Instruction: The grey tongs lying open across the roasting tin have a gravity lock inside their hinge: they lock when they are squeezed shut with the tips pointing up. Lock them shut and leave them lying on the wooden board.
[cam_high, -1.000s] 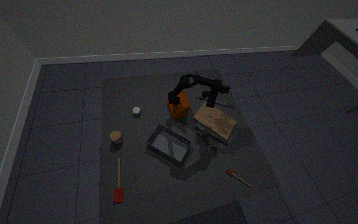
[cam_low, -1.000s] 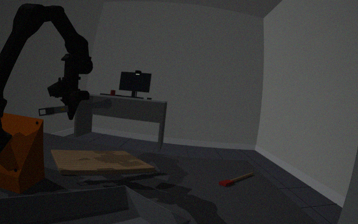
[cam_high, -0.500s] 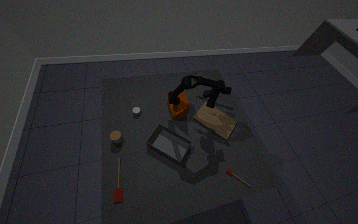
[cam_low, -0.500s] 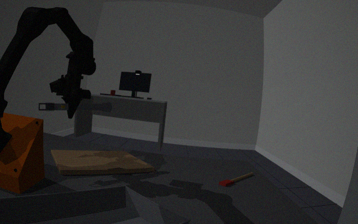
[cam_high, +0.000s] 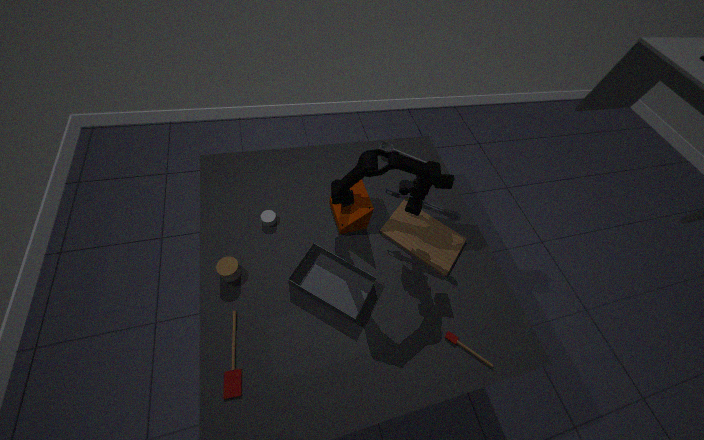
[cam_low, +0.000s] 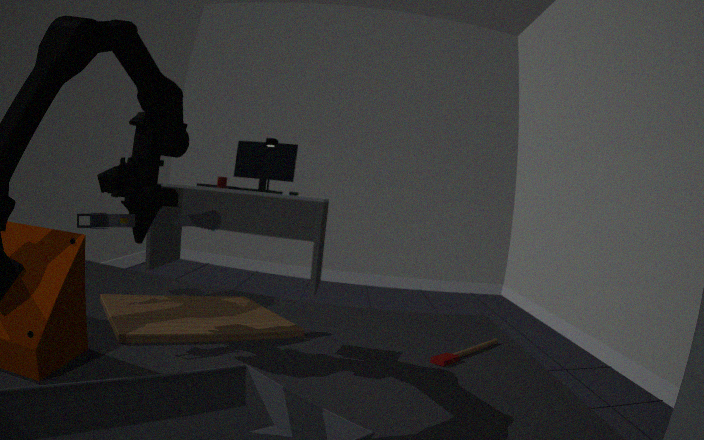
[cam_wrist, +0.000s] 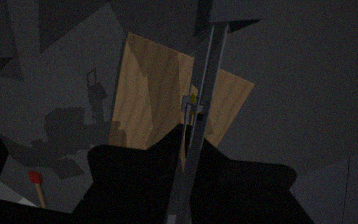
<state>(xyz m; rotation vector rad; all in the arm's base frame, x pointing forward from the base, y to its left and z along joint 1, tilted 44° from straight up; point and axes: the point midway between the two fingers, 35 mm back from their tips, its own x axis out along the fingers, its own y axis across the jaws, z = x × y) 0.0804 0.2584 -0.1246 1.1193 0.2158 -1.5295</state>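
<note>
Right now my gripper tip is 130 mm above the wooden board, 80 mm to the right of it and 80 mm short of it. From my gripper tip the other things lie so: roasting tin 390 mm to the right, 260 mm ahead, 110 mm below; then white cylinder 630 mm to the right, 120 mm below, 70 mm behind; then red spatula 770 mm to the right, 500 mm ahead, 130 mm below.
</note>
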